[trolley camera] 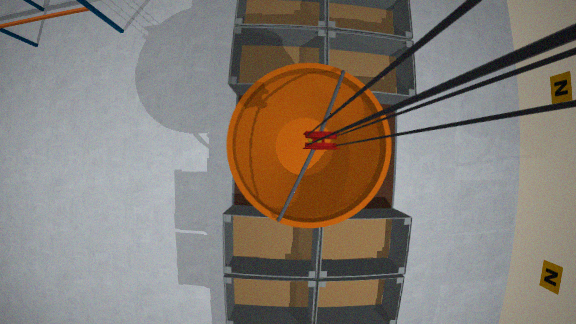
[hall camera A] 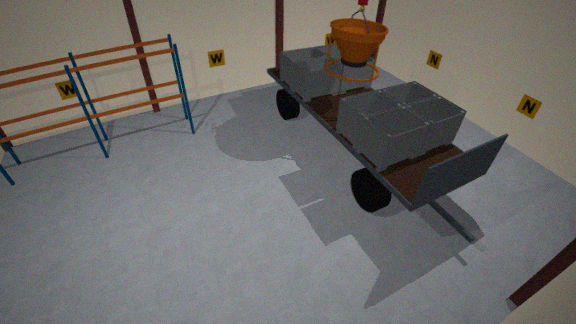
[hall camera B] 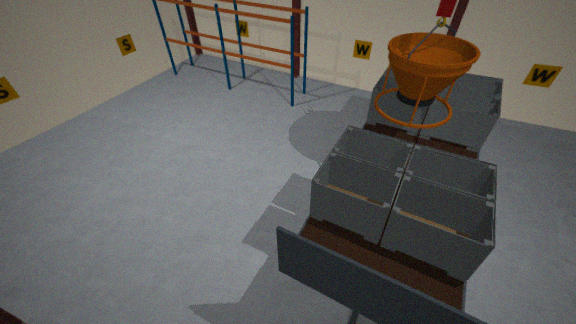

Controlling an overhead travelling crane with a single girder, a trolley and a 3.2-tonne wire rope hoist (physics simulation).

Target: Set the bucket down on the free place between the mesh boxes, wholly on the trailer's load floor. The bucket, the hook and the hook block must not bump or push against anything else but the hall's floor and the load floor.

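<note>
The orange bucket (hall camera A: 357, 44) (hall camera B: 430, 67) (trolley camera: 265, 170) hangs upright in the air, its foot ring well above the load floor (hall camera A: 325, 108) (trolley camera: 385, 189). My gripper, the hook (hall camera A: 362, 8) (hall camera B: 442, 23), holds the bucket by its grey bail under the red hook block (trolley camera: 321, 140). In the trolley camera the bucket covers most of the gap between the near mesh boxes (hall camera A: 395, 122) (hall camera B: 350, 205) (trolley camera: 272, 239) and the far mesh boxes (hall camera A: 300, 75) (hall camera B: 482, 100) (trolley camera: 280, 12). Its rim overlaps edges of both groups in that view. The hook itself is hidden there by the block.
The trailer's headboard (hall camera A: 460, 172) (hall camera B: 350, 280) stands upright at its front end. A blue and orange rack (hall camera A: 85, 107) (hall camera B: 292, 75) stands away from the trailer. Dark red columns (hall camera A: 279, 35) stand along the walls. The bucket's shadow lies on the floor beside the trailer.
</note>
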